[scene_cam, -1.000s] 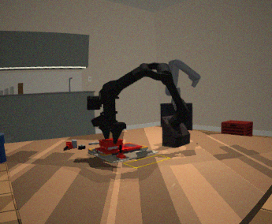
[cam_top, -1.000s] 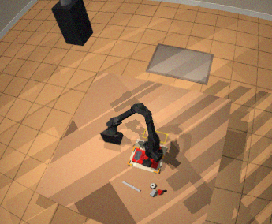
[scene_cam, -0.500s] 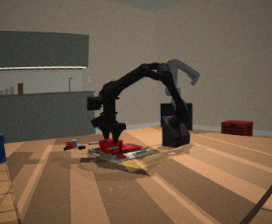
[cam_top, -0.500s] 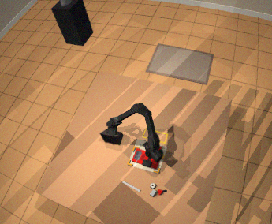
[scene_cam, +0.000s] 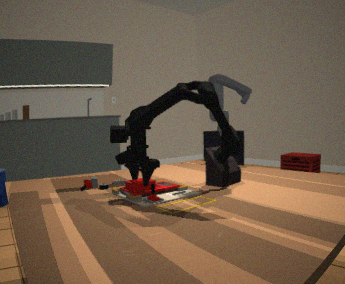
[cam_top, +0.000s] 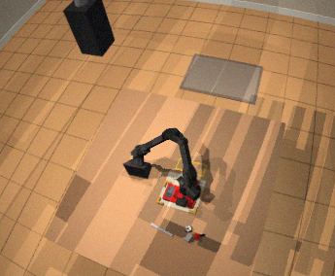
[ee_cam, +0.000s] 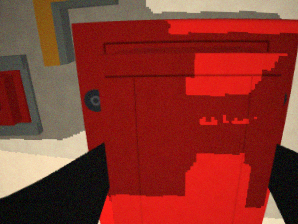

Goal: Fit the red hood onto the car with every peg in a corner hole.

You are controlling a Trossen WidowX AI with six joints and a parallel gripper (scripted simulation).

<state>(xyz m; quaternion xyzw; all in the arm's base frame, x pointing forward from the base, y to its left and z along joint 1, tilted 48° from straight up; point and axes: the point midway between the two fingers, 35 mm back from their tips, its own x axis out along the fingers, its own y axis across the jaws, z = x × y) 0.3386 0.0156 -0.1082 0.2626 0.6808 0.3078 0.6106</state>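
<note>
Right now the red hood is 1 cm above my gripper tip. From my gripper tip the other things lie so: grey bar: 7 cm behind, 24 cm to the right, 3 cm below; grey engine block: 1 cm below.
</note>
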